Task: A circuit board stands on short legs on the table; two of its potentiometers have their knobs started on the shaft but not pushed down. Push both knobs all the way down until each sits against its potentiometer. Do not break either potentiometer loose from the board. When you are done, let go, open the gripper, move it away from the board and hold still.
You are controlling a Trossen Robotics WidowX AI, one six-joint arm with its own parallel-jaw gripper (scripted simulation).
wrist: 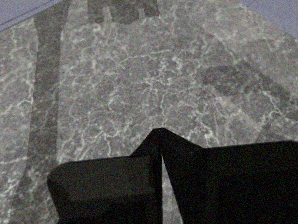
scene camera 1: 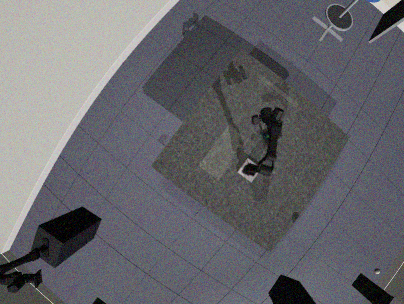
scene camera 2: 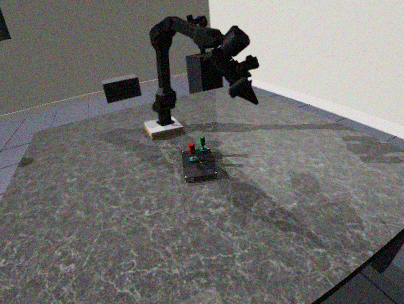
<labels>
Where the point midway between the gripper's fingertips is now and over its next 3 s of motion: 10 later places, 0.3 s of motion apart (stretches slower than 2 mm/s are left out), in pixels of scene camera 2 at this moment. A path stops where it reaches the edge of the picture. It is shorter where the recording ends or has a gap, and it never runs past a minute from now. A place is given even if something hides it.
My gripper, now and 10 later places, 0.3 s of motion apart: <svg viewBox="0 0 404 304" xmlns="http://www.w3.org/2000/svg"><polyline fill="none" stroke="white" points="257,103 249,109 241,114 232,118 222,121 213,123 204,124 200,125 201,129 201,131 202,134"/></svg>
</labels>
